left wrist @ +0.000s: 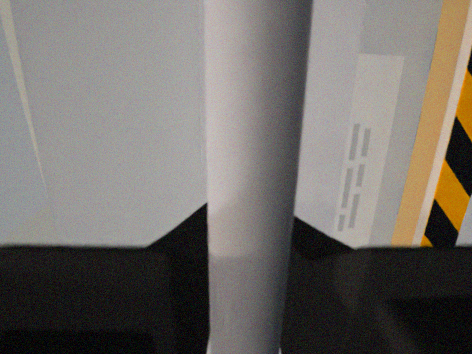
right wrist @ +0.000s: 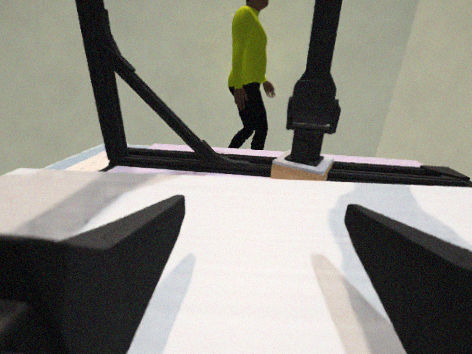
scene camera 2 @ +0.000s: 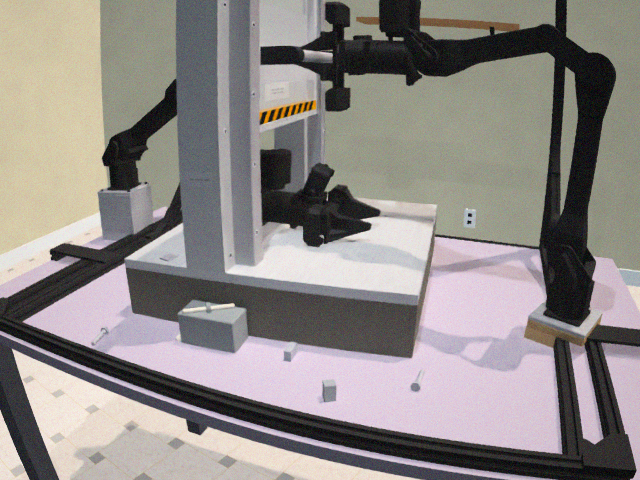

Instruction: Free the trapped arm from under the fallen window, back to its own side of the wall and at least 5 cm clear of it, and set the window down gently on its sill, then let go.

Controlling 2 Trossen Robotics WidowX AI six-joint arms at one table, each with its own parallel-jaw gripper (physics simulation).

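Frame: origin at the left arm's base, x ahead, y left, z up, level; metres.
Where they show: right gripper, fingertip midpoint: [right wrist: 264,207] [scene camera 2: 375,219]; left arm's base, link origin: [right wrist: 304,159] [scene camera 2: 567,313]; right arm's base, link origin: [scene camera 2: 124,187].
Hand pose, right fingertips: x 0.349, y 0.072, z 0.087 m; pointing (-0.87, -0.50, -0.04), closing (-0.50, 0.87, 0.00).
Observation:
Each offset is from my right fingertips to the top centre of the thing. "*": to the spot under its first point.
The window {* 0.077 m left, 0.133 m ahead, 0.242 m up} [scene camera 2: 289,77] [left wrist: 125,125], with an orange-and-black striped lower edge, is raised between the grey wall posts [scene camera 2: 200,155]. My left gripper [scene camera 2: 314,55] [left wrist: 238,207] is shut on its light grey bar handle {* 0.014 m left, 0.106 m ahead, 0.279 m up} [left wrist: 255,125]; the handle hides the fingertips in the left wrist view. The trapped right arm [scene camera 2: 281,206] reaches through the opening below the window, with a visible gap above its wrist camera. My right gripper [scene camera 2: 374,219] [right wrist: 264,207] is open and empty, on the right side of the wall, low over the white slab [scene camera 2: 330,273] [right wrist: 250,280]. The sill is mostly hidden behind the near post.
A grey box [scene camera 2: 212,328] with a pale stick on top stands before the slab. Small grey blocks {0.258 m left, 0.076 m back, 0.110 m down} [scene camera 2: 290,351] {0.289 m left, 0.183 m back, 0.102 m down} [scene camera 2: 329,390] and bolts {0.185 m left, 0.242 m back, 0.113 m down} [scene camera 2: 417,380] {0.463 m left, 0.146 m ahead, 0.113 m down} [scene camera 2: 100,335] lie on the table. The left arm's base [scene camera 2: 563,322] [right wrist: 302,167] stands beyond the slab. A person [right wrist: 248,55] shows behind.

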